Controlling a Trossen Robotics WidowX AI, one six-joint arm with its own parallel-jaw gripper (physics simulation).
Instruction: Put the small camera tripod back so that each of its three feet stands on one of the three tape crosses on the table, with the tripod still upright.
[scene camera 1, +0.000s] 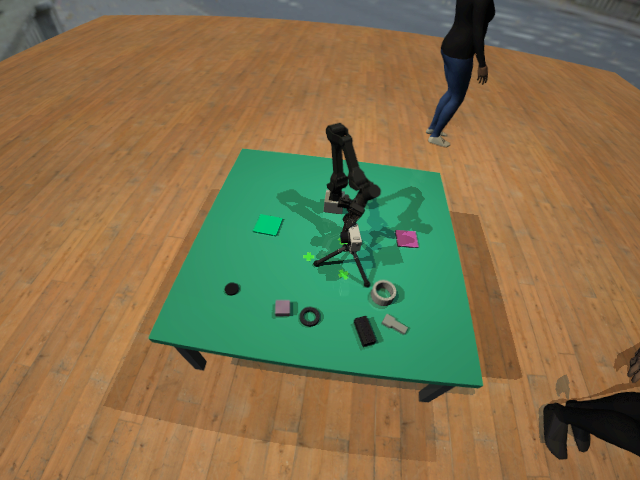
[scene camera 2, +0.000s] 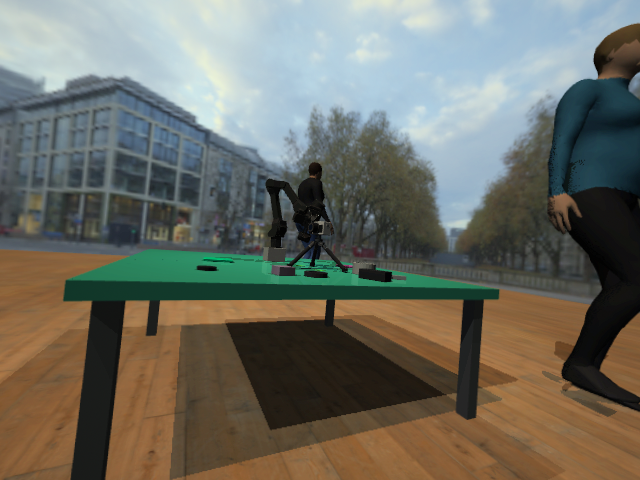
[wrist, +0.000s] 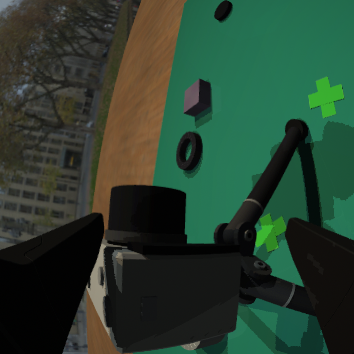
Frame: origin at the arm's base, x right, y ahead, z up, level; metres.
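Where they show: gripper, fingertip midpoint: (scene camera 1: 344, 231) (scene camera 2: 308, 229) (wrist: 199, 226); arm's base at its link origin: (scene camera 1: 335, 196) (scene camera 2: 275, 247).
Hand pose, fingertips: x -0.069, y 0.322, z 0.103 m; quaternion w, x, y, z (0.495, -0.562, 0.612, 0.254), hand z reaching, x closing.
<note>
Each offset is from my fingertips to the top centre of the thing. "spot": to the spot under its first point. Level surfaces: height alone.
The small black tripod (scene camera 1: 331, 257) (scene camera 2: 316, 249) (wrist: 270, 177) stands upright on the green table {dz -0.178 m} (scene camera 1: 199, 314) (scene camera 2: 151, 281) and carries a boxy camera (wrist: 168, 291). My gripper (scene camera 1: 353, 237) (scene camera 2: 316, 228) (wrist: 199, 226) is open, one finger on each side of the camera without gripping it. Three light green tape crosses lie by the legs: the left cross {dy +0.033, dx +0.143, dz -0.177 m} (scene camera 1: 309, 256) (wrist: 326, 96) is a little clear of the nearest foot {spot: dy +0.062, dx +0.098, dz -0.157 m} (wrist: 296, 128), the front cross {dy +0.099, dx -0.028, dz -0.177 m} (scene camera 1: 343, 274) (wrist: 270, 232) lies under the tripod, between its legs, and the third cross (scene camera 1: 342, 242) is mostly hidden behind the gripper.
On the table are a green patch {spot: dy -0.110, dx +0.375, dz -0.168 m} (scene camera 1: 268, 225), a magenta patch {spot: dy -0.171, dx -0.324, dz -0.168 m} (scene camera 1: 407, 238), a black disc {dy +0.272, dx +0.434, dz -0.168 m} (scene camera 1: 231, 289) (wrist: 223, 10), a purple cube {dy +0.321, dx +0.198, dz -0.150 m} (scene camera 1: 282, 308) (wrist: 197, 96), a black ring {dy +0.333, dx +0.084, dz -0.163 m} (scene camera 1: 310, 316) (wrist: 189, 151), a grey ring {dy +0.176, dx -0.207, dz -0.130 m} (scene camera 1: 384, 291), a black block {dy +0.360, dx -0.140, dz -0.143 m} (scene camera 1: 365, 330) and a grey piece {dy +0.307, dx -0.263, dz -0.163 m} (scene camera 1: 394, 324). A person (scene camera 1: 461, 57) stands beyond the table.
</note>
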